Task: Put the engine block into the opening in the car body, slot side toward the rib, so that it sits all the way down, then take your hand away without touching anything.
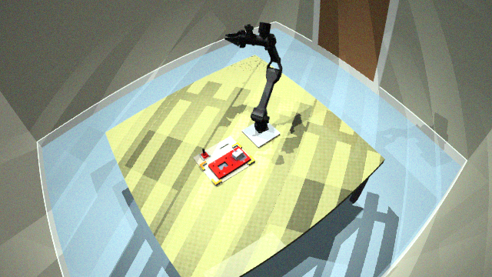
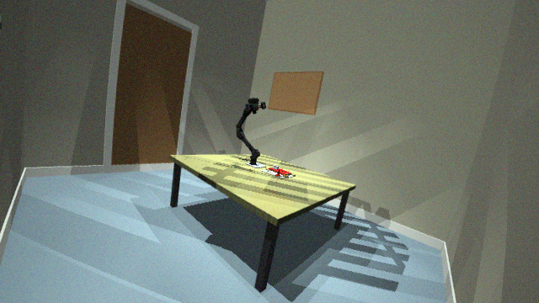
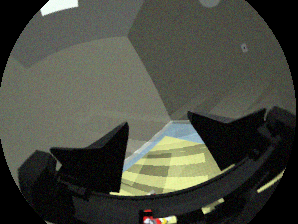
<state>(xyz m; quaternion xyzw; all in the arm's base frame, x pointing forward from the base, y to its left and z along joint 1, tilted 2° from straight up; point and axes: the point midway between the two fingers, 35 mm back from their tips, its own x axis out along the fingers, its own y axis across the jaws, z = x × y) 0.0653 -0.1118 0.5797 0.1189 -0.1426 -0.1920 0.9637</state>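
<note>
Now: the grey engine block 550 mm below my gripper tip, 270 mm to the left of it and 90 mm ahead of it.
</note>
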